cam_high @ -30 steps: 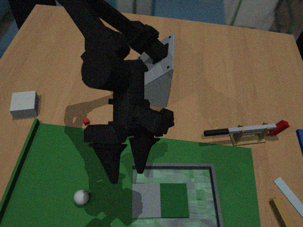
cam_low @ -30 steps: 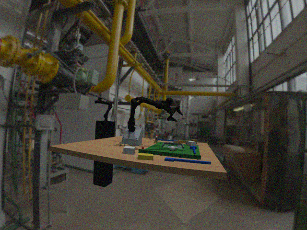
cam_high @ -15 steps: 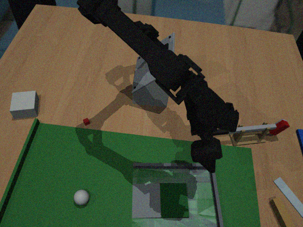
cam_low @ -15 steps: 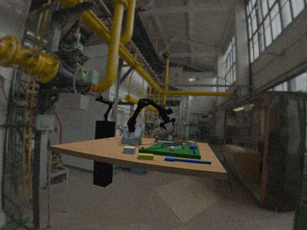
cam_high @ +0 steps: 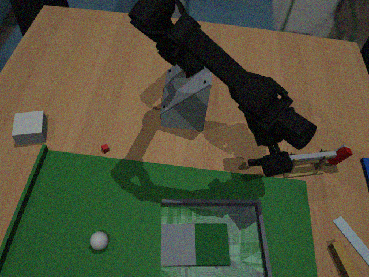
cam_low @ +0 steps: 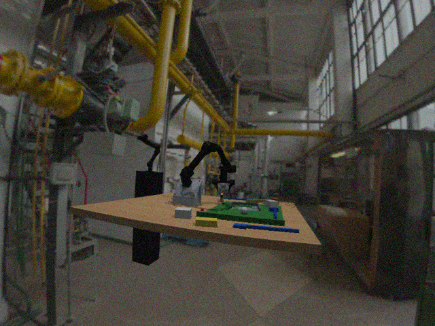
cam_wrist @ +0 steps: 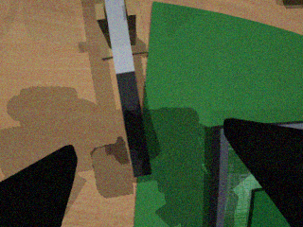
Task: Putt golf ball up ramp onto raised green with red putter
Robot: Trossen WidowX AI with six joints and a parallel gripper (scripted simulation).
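Now: the small red cube 43 cm to the right of my gripper tip, 9 cm below it and 2 cm behind it. Also, from my gripper tip: wooden stand 13 cm to the left, 6 cm below, 4 cm behind; then green mat 24 cm ahead, 23 cm to the right, 10 cm below; then red putter 11 cm to the left, 4 cm below, 4 cm behind.
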